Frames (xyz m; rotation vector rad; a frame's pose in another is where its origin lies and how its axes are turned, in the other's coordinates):
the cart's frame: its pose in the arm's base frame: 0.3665 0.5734 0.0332 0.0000 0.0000 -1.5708
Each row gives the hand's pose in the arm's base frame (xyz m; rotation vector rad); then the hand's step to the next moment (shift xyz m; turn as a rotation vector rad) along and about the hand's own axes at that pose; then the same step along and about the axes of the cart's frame.
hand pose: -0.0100 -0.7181 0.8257 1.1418 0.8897 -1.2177
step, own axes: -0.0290 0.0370 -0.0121 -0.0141 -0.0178 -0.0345
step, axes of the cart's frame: -0.0177 0.0324 0.0314 -0.0373 -0.0176 0.0025
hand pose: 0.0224 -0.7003 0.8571 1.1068 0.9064 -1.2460
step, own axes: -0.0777 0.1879 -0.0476 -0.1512 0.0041 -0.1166
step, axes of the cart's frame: -0.0622 0.1786 0.0886 -0.1511 -0.0092 0.1165
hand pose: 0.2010 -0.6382 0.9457 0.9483 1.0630 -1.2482
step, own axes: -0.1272 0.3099 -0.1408 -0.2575 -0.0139 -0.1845
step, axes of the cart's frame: -0.1981 0.2931 0.0832 -0.2417 -0.0351 0.2022
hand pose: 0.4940 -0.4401 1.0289 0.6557 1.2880 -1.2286
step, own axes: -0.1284 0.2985 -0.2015 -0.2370 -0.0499 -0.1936
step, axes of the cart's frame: -0.3080 0.2265 -0.0021 -0.2334 -0.0748 0.1899
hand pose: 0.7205 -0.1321 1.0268 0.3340 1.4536 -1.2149
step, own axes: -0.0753 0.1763 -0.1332 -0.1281 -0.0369 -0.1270
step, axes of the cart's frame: -0.2131 0.0838 -0.0454 -0.1399 -0.0606 0.1031
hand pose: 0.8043 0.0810 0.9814 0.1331 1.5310 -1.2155
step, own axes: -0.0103 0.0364 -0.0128 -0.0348 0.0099 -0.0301
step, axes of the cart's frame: -0.0314 0.0189 -0.0159 -0.0440 -0.0006 0.0166
